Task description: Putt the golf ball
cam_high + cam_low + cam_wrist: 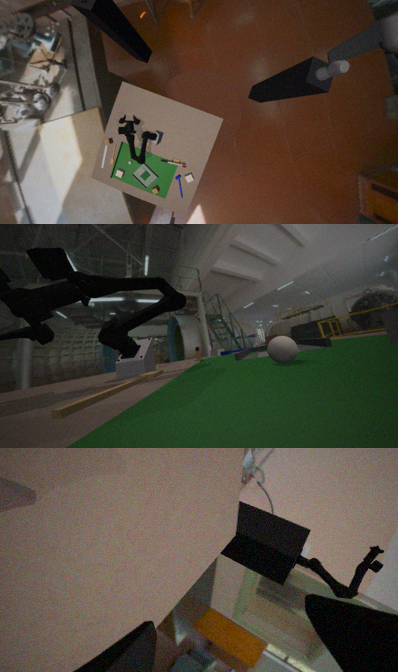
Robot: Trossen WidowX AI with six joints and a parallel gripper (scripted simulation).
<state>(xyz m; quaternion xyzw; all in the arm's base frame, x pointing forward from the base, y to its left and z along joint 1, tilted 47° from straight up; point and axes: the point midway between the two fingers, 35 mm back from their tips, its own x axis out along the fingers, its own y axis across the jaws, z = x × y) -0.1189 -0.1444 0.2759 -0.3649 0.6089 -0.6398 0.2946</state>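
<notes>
The white golf ball lies 56 cm ahead of my gripper tip, 12 cm to the left of it and 14 cm below it. From my gripper tip the other things lie so: white bar 65 cm ahead, 23 cm to the right, 16 cm below; green mat 62 cm ahead, 30 cm to the left, 16 cm below; blue putter 62 cm ahead, 78 cm to the left, 15 cm below.
</notes>
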